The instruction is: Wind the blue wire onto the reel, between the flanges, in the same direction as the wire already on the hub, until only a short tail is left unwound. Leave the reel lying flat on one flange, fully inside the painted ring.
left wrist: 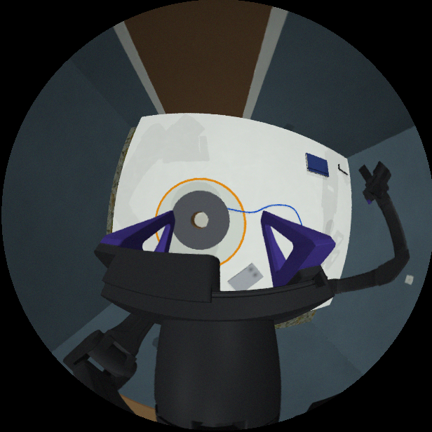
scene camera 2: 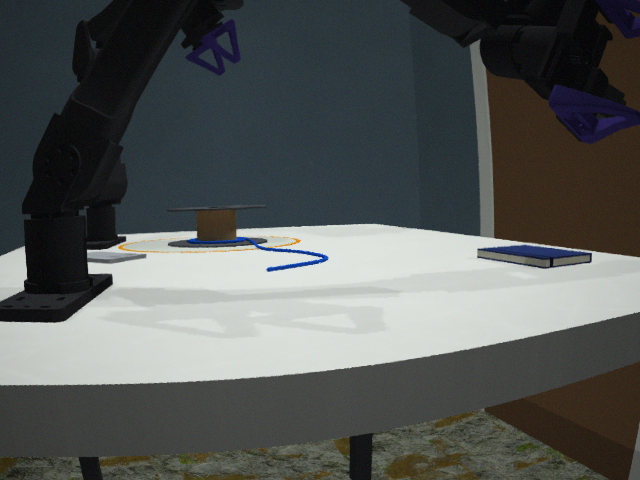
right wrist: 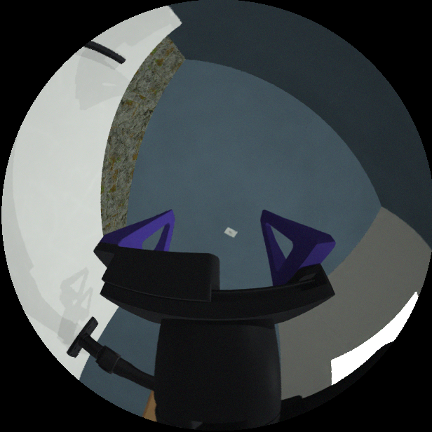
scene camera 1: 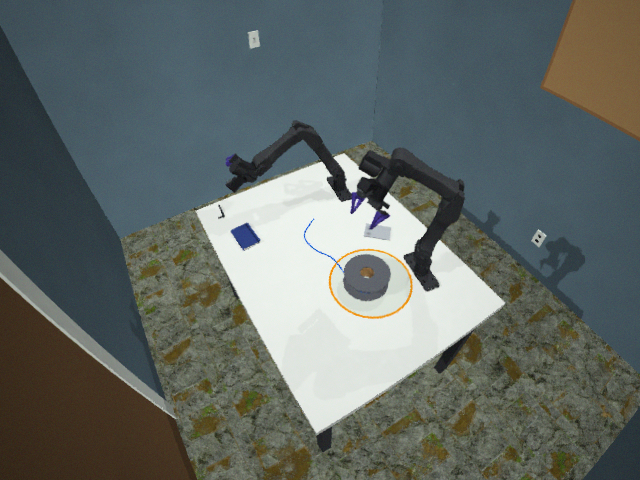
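Pixels of known places: left gripper, fingertip midpoint: [scene camera 2: 229, 67] [scene camera 1: 360, 221]; left arm's base, origin of the base link: [scene camera 2: 101, 245] [scene camera 1: 420, 271]; right arm's base, origin of the base link: [scene camera 2: 59, 299] [scene camera 1: 339, 188].
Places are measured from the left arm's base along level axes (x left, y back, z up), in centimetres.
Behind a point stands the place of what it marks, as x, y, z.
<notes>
The dark grey reel [scene camera 1: 353, 274] {-5.1, -29.6, 6.6} [scene camera 2: 216, 225] {-7.7, -24.3, 3.4} [left wrist: 185, 220] lies flat on one flange inside the orange painted ring [scene camera 1: 372, 317] {12.0, -28.9, 0.1} [scene camera 2: 299, 240] {-4.3, -39.2, 0.0} [left wrist: 201, 178]. The blue wire [scene camera 1: 304, 236] {-36.4, -39.4, 0.6} [scene camera 2: 325, 257] {-37.2, -39.2, 0.4} [left wrist: 278, 204] goes around the foot of the tan hub, and its loose length curves out across the table past the ring. My left gripper [scene camera 1: 361, 220] {-8.7, -26.6, 31.8} [scene camera 2: 229, 67] {-8.7, -26.6, 31.8} [left wrist: 217, 215] is open and empty, high above the table, pointing down; the reel shows below it. My right gripper [right wrist: 217, 214] is open and empty, far from the reel, facing the wall.
A light grey flat box [scene camera 1: 379, 233] {-25.4, -7.0, 0.6} [scene camera 2: 116, 256] {-29.7, -10.1, 0.6} [left wrist: 245, 276] lies near the ring, between the arm bases. A blue book [scene camera 1: 245, 236] {-45.9, -64.7, 1.2} [scene camera 2: 535, 254] {-50.6, -62.7, 1.2} [left wrist: 317, 164] and a black bent rod [scene camera 1: 222, 212] {-66.6, -72.0, 0.6} [left wrist: 342, 170] [right wrist: 107, 52] lie near the table's far-left side in scene camera 1.
</notes>
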